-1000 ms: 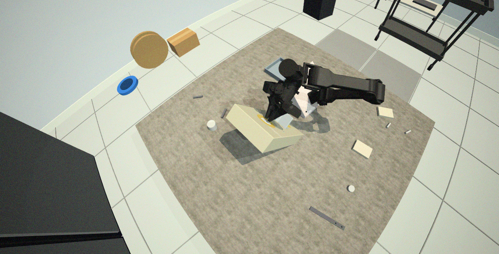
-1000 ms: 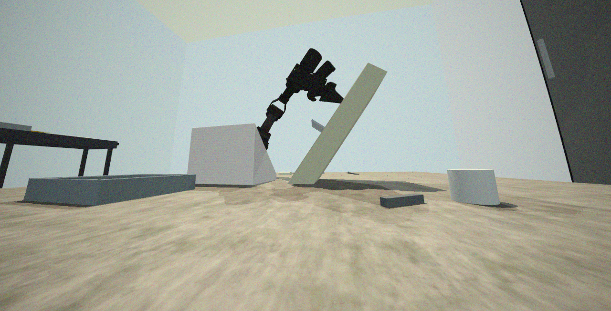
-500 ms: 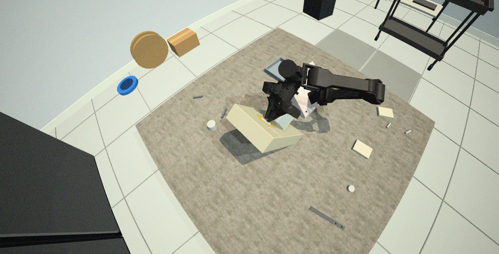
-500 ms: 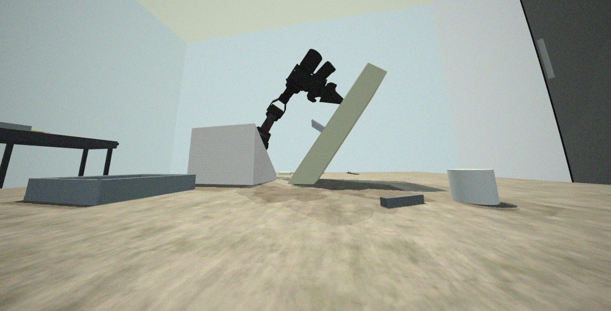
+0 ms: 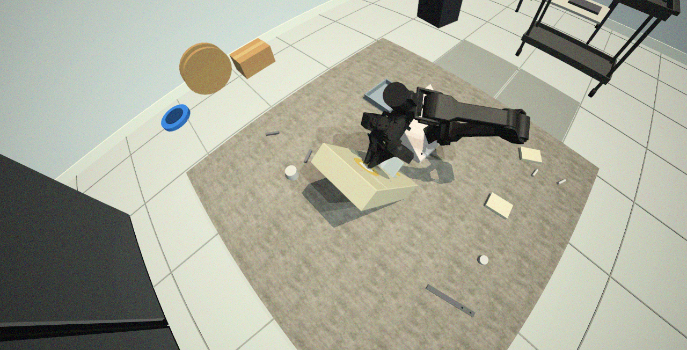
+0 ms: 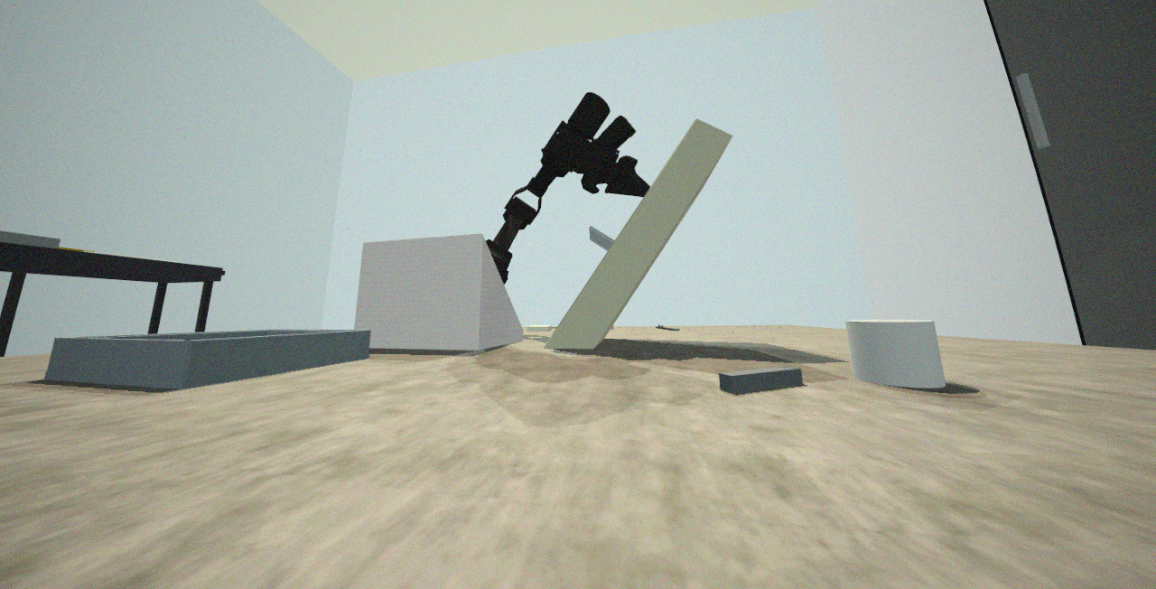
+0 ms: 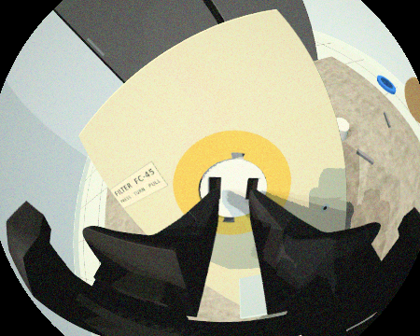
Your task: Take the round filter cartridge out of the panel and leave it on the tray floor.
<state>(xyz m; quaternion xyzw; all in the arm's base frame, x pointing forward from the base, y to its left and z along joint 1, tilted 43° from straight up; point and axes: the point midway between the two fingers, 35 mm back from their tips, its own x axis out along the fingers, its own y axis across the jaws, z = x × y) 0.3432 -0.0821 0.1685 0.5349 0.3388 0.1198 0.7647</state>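
Now: the white round filter cartridge 20 mm ahead of my gripper tip and 10 mm below it. Round my gripper tip: grey-blue tray: 370 mm behind, 350 mm to the right, 240 mm below; cream service panel: 90 mm below, 30 mm behind.
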